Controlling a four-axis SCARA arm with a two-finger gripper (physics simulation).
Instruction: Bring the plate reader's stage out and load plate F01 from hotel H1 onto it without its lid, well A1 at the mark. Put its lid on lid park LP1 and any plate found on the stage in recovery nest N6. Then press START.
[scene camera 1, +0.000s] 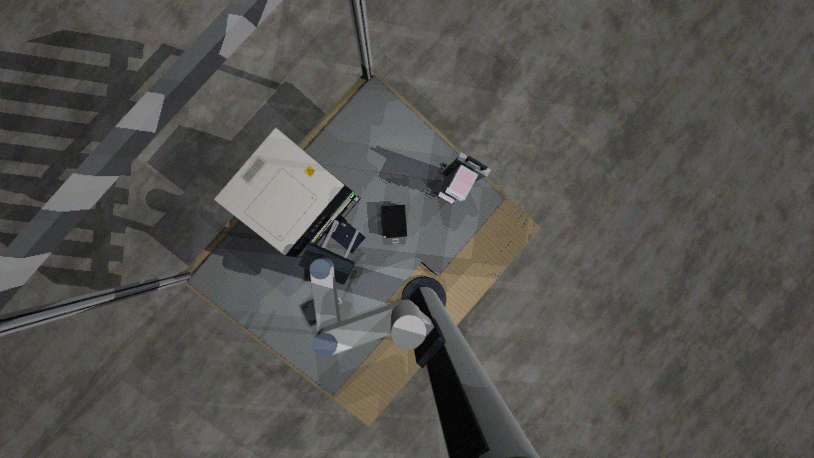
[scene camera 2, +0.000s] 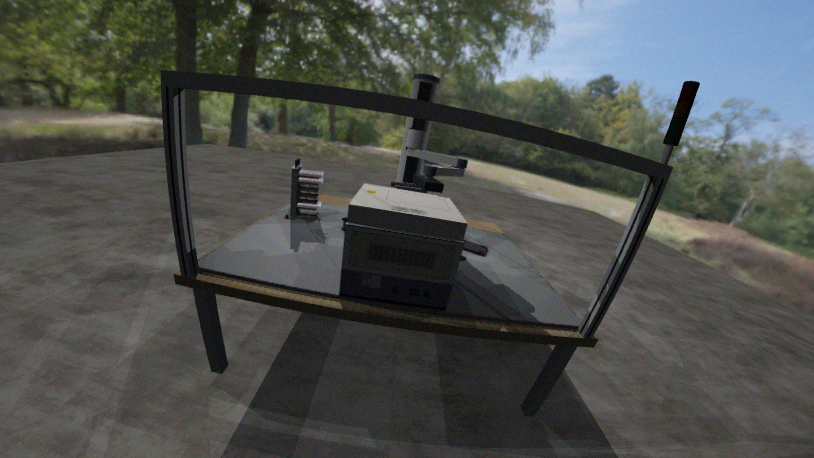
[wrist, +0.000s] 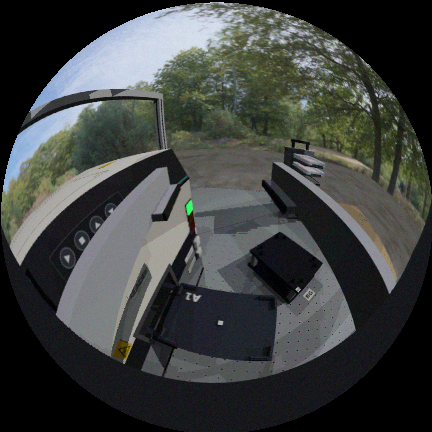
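Note:
The plate reader has its dark stage out. The stage bears an A1 mark and a small white square, and no plate lies on it. My gripper is shut to its narrow stance with nothing between its fingers, above the stage beside the reader's front. The hotel holds several plates; a pink-topped plate is uppermost. I cannot tell which is F01. A triangle button shows on the reader's panel. LP1 and N6 cannot be identified.
A black stand labelled RG stands between stage and hotel. A dark fixture is partly hidden beneath the arm. A frame rises at the table's edge behind the reader. The reader's status light glows green.

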